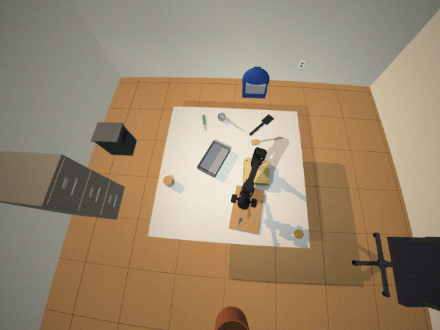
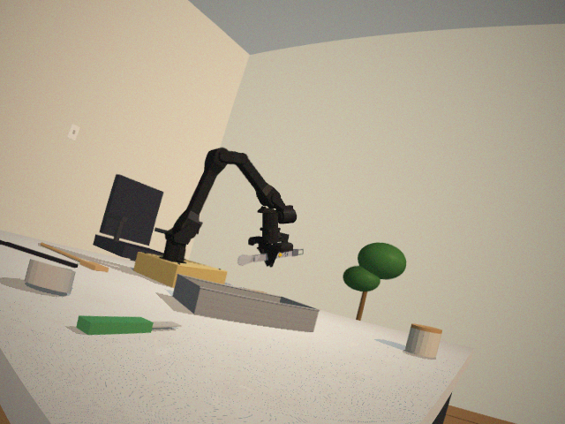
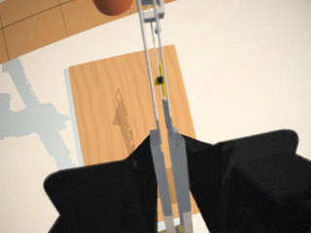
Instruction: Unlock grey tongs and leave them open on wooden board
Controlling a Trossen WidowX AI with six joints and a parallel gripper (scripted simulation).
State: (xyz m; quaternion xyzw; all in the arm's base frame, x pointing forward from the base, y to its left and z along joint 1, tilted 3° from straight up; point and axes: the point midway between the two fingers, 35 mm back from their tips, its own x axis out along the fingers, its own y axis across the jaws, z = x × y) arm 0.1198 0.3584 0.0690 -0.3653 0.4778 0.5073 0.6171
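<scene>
The yellow lock piece lies 10 mm ahead of my gripper tip, 30 mm to the left of it and 50 mm above it. From my gripper tip the other things lie so: grey roasting tin (240 mm ahead, 440 mm to the right, 100 mm below); then yellow disc (460 mm behind, 200 mm to the left, 120 mm below); then wooden board (50 mm behind, 120 mm below).
</scene>
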